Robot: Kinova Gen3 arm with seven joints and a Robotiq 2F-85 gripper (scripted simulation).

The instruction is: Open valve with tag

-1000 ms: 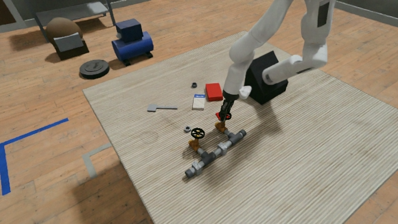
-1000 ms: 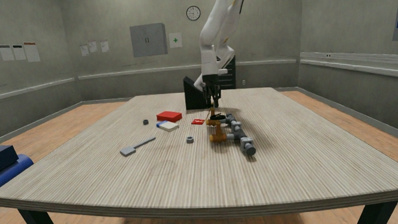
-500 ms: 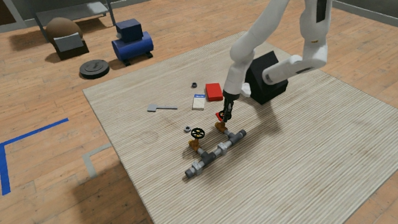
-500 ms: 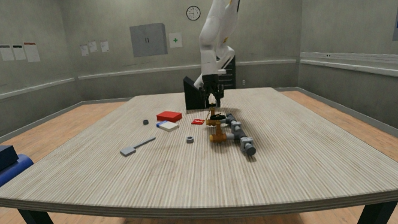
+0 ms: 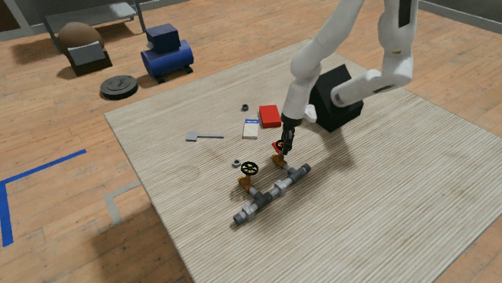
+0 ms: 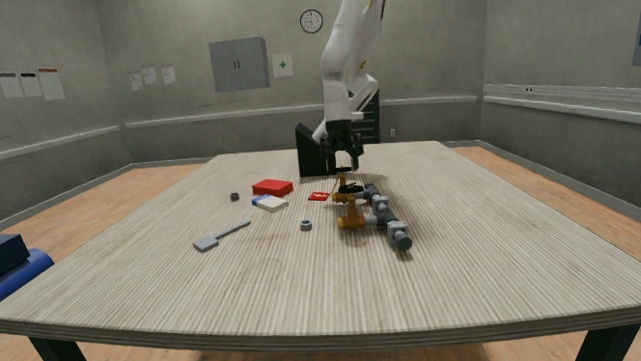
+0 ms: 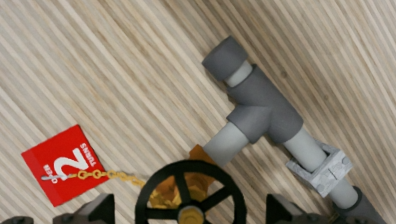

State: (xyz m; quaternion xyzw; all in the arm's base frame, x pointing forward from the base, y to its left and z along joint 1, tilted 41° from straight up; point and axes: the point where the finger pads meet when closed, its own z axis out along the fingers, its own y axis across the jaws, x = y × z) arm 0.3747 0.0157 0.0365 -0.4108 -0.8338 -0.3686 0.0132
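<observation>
My hand is 70 mm past the red tag, 80 mm to the left of it and 100 mm above it. The rest, counted from my hand: nut: 130 mm ahead, 120 mm to the right, 100 mm below; red box: 150 mm behind, 230 mm to the right, 90 mm below; grey flat tool: 150 mm ahead, 340 mm to the right, 100 mm below.
</observation>
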